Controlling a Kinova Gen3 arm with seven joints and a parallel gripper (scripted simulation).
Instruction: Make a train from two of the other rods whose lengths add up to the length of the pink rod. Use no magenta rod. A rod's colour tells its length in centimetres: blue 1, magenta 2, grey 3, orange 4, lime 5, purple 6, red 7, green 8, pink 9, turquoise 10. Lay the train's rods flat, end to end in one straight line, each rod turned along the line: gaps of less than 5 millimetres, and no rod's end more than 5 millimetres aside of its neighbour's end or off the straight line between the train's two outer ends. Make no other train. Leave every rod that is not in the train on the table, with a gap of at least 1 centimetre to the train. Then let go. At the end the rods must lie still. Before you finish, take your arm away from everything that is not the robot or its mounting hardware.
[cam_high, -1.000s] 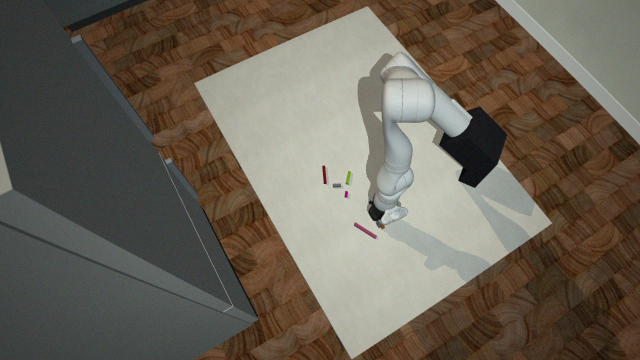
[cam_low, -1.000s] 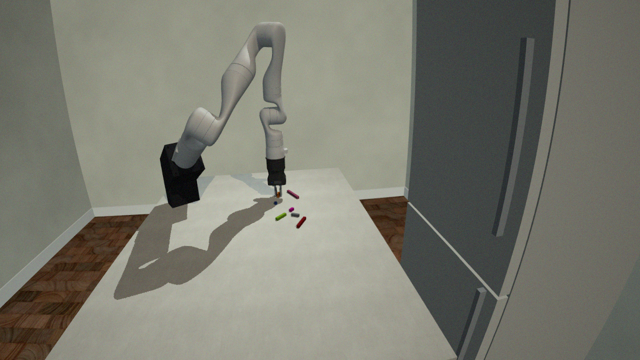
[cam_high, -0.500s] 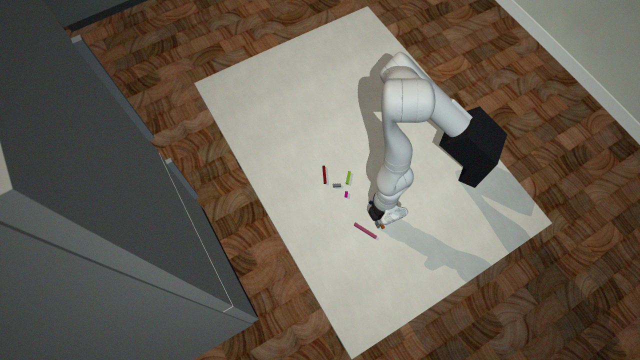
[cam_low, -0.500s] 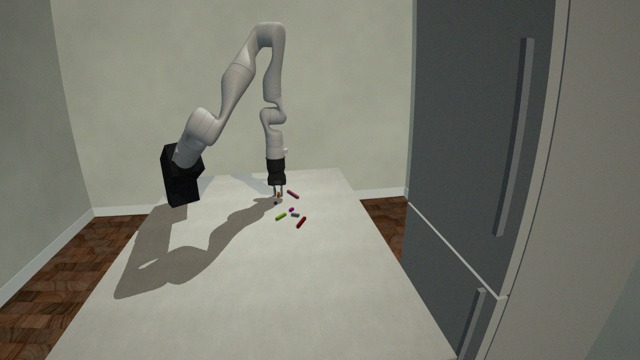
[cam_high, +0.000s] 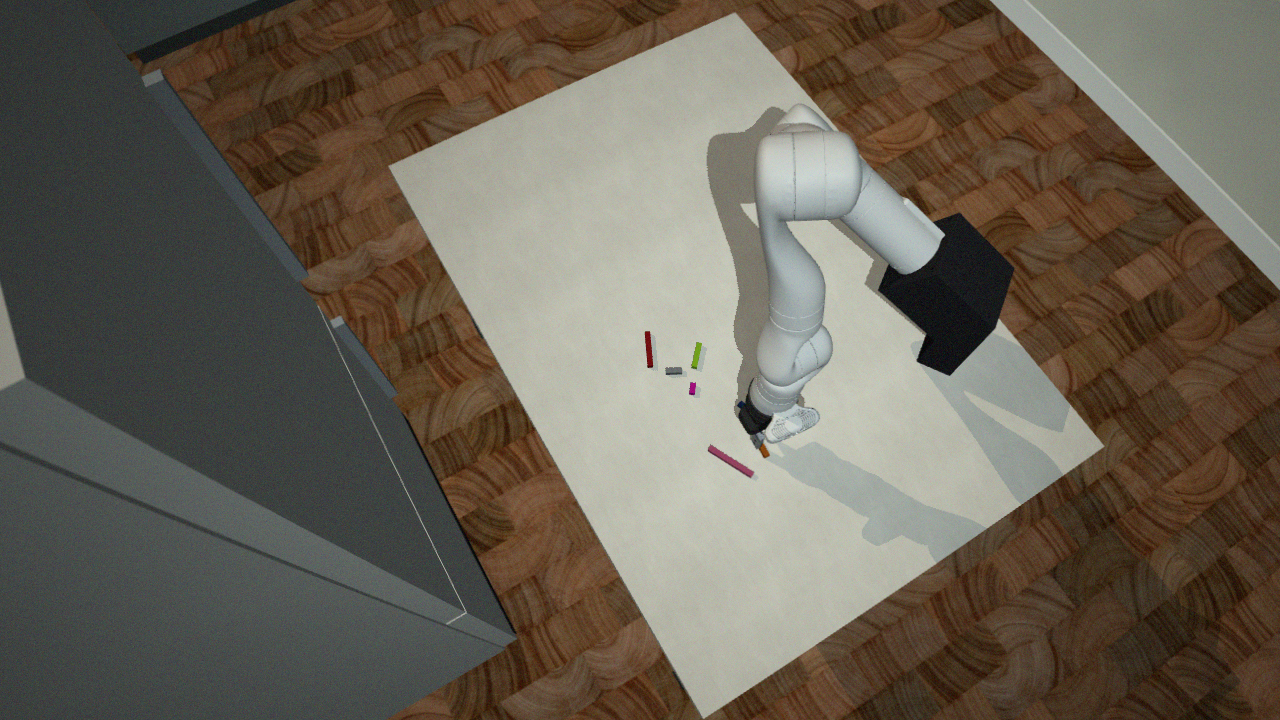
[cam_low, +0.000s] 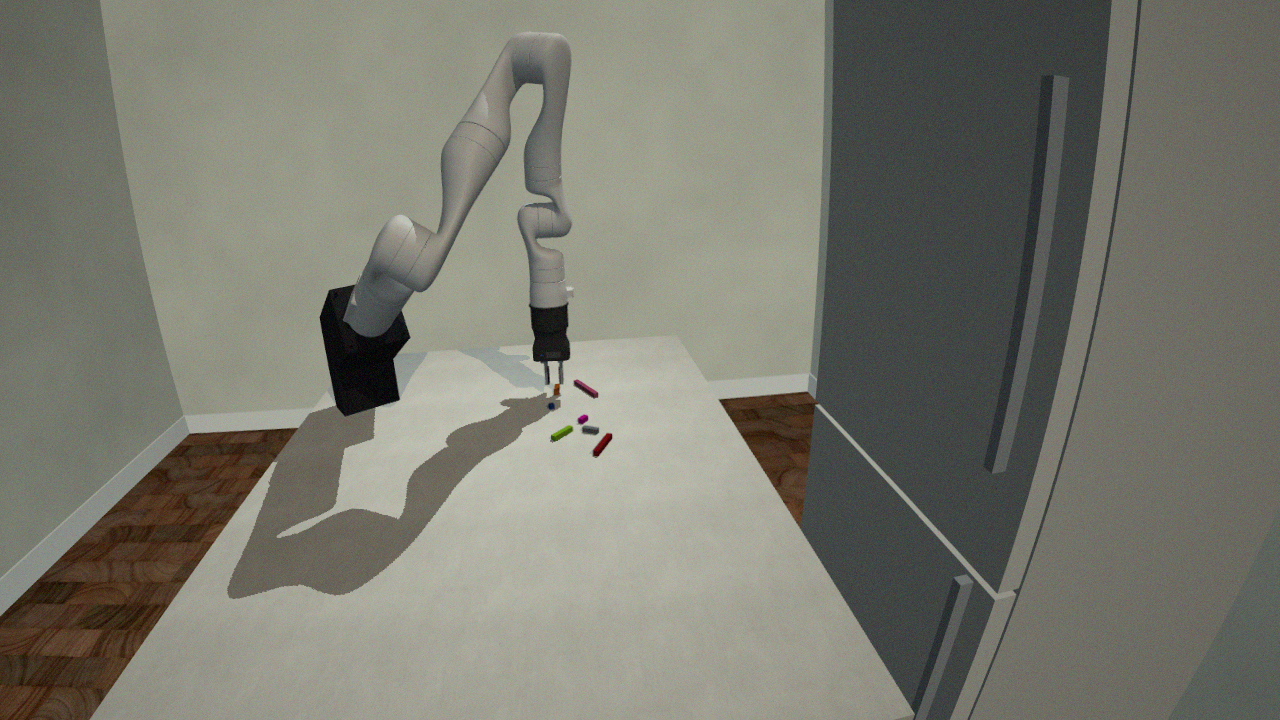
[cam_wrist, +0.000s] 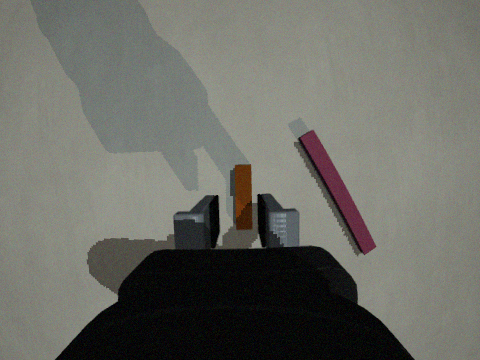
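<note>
My hand is 4 cm above the orange rod, 1 cm to the right of it and 1 cm short of it. The rest, counted from my hand: blue rod (7 cm to the right, 4 cm below, 3 cm behind); then pink rod (6 cm ahead, 4 cm below, 2 cm to the right); then magenta rod (16 cm to the right, 4 cm below, 1 cm ahead).
</note>
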